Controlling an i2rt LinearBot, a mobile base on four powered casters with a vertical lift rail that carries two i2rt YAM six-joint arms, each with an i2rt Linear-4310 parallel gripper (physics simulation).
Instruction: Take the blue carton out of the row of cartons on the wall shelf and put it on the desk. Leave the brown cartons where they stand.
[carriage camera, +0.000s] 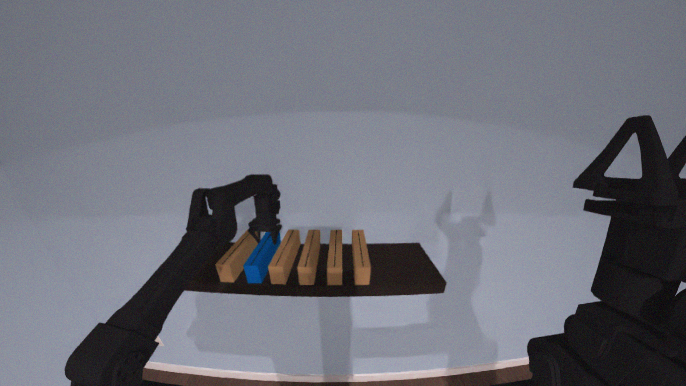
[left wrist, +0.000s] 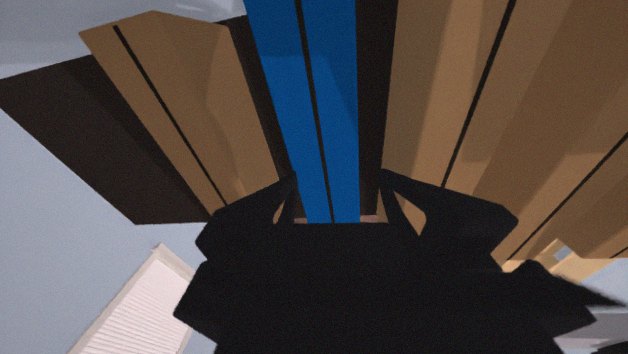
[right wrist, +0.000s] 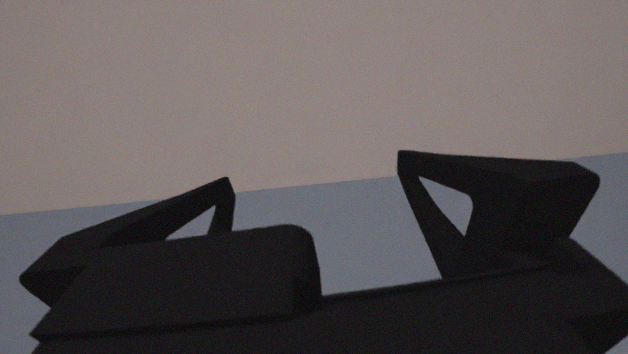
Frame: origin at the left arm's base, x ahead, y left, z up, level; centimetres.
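Seen in the pictures: left gripper, fingertip midpoint: (carriage camera: 266, 243) (left wrist: 337, 176); right gripper, fingertip midpoint: (carriage camera: 674, 119) (right wrist: 313, 174).
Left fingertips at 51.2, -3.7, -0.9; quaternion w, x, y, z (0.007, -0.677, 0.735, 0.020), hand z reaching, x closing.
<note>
Offsets run from my left fingertips to a thing's top centre, as dx, dy, dz. Level surfaces: height alone.
The blue carton {-1.1, +0.8, +0.2} (carriage camera: 254, 272) (left wrist: 340, 150) stands second from the left in the row on the dark wall shelf {dz -7.9} (carriage camera: 400, 265) (left wrist: 65, 125). A brown carton {-1.2, +10.9, +0.2} (carriage camera: 229, 272) (left wrist: 165, 65) stands to its left, and several more, the nearest being this brown carton {-1.1, -8.1, +0.2} (carriage camera: 278, 272) (left wrist: 440, 100), stand to its right. My left gripper (carriage camera: 267, 240) (left wrist: 337, 176) is open over the back part of the blue carton, its fingertips at either side of it; how deep they reach is unclear. My right gripper (right wrist: 313, 174) is open and empty, far right of the shelf. The desk does not plainly show.
A wall stands behind the shelf. A brown surface with a pale edge strip (carriage camera: 335, 378) runs along the bottom of the carriage view. A pale ribbed object (left wrist: 145, 305) and a tan object (left wrist: 580, 267) show low in the left wrist view.
</note>
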